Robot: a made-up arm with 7 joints. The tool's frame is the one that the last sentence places.
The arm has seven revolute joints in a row. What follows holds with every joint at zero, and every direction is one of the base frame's. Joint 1 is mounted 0.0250 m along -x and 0.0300 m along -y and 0.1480 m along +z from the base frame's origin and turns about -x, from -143.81 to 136.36 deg. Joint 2 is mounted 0.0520 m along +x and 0.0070 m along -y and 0.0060 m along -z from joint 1 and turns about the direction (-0.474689, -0.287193, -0.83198), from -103.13 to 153.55 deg. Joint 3 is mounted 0.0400 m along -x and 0.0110 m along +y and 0.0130 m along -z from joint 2 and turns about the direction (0.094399, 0.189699, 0.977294), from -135.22 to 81.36 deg. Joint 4 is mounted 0.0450 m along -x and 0.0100 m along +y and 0.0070 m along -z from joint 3 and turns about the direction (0.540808, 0.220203, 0.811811), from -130.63 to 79.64 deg. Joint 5 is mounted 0.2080 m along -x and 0.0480 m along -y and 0.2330 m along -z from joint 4 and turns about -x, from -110.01 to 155.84 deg. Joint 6 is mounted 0.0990 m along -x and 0.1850 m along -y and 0.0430 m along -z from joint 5 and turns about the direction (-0.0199, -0.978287, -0.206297), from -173.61 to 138.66 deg. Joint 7 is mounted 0.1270 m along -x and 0.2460 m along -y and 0.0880 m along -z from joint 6 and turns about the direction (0.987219, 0.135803, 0.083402), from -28.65 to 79.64 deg. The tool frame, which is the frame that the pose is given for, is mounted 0.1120 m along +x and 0.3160 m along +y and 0.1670 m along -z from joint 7; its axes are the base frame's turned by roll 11.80, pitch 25.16 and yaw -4.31 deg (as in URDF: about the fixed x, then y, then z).
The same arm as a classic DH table. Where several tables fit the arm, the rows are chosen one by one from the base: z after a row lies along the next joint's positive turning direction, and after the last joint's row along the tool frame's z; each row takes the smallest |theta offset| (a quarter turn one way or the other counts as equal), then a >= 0, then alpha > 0; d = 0 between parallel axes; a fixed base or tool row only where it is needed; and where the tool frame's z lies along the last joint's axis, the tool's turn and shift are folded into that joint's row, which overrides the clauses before.
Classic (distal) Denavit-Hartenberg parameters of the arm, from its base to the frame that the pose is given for. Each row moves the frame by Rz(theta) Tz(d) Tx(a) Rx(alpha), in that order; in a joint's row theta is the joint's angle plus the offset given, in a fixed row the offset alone. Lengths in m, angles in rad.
base (fixed): a 0.03, alpha 1.5708, d 0.148, theta offset -1.5708
joint 1: a 0.0047, alpha 1.0762, d -0.0313, theta offset 0.3324
joint 2: a -0.0244, alpha -2.7199, d 0.0897, theta offset -0.3479
joint 3: a -0.0169, alpha -0.4817, d 0.1312, theta offset -0.1731
joint 4: a -0.0147, alpha 2.1422, d -0.3739, theta offset -0.1577
joint 5: a -0.0039, alpha 1.5509, d 0.1506, theta offset 1.0981
joint 6: a -0.0287, alpha 1.7413, d 0.43, theta offset 0.0544
joint 7: a 0.2249, alpha -1.1191, d 0.1427, theta offset -1.4425
tool (fixed): a 0, alpha 0, d -0.2945, theta offset -1.917
Joint limits (rad, base to tool): -2.51..2.3799 -1.8..2.68 -2.36..1.42 -2.2799..1.39 -1.92..2.7199 -3.0301..2.4201 -0.5..1.39

